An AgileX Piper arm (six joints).
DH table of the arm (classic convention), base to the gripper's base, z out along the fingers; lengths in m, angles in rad. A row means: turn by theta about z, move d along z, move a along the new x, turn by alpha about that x. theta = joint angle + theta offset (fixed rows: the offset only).
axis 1: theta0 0, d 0.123, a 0, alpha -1.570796
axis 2: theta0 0.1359, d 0, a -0.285, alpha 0
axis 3: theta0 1.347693, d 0, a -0.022, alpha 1.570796
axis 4: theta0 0, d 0.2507, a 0, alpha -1.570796
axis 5: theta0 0, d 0, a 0, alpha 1.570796
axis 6: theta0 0, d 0.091, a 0, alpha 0
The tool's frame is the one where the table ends.
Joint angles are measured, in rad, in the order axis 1, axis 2, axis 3, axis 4, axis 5, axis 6. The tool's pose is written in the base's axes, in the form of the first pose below.
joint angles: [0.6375, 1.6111, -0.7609, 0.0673, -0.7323, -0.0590]
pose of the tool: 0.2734 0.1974 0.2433 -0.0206 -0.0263 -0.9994 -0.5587 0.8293 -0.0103
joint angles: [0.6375, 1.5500, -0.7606, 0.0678, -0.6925, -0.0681]
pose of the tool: 0.2669 0.1928 0.2600 0.0002 -0.0196 -0.9998 -0.5599 0.8284 -0.0164
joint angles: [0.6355, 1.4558, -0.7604, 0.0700, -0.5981, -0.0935]
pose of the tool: 0.2558 0.1842 0.2817 0.0110 -0.0361 -0.9993 -0.5614 0.8268 -0.0361
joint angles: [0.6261, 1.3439, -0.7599, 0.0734, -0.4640, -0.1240]
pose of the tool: 0.2415 0.1710 0.3036 0.0052 -0.0682 -0.9977 -0.5597 0.8265 -0.0594
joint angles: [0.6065, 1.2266, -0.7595, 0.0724, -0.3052, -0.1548]
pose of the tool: 0.2252 0.1539 0.3224 -0.0144 -0.1142 -0.9934 -0.5553 0.8271 -0.0870
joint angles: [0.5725, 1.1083, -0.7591, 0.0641, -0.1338, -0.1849]
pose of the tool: 0.2077 0.1330 0.3376 -0.0422 -0.1712 -0.9843 -0.5437 0.8305 -0.1212
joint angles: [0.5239, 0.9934, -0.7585, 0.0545, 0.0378, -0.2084]
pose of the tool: 0.1894 0.1097 0.3488 -0.0808 -0.2238 -0.9713 -0.5206 0.8405 -0.1503
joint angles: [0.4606, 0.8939, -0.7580, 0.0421, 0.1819, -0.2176]
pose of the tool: 0.1728 0.0865 0.3563 -0.1224 -0.2564 -0.9588 -0.4800 0.8609 -0.1689
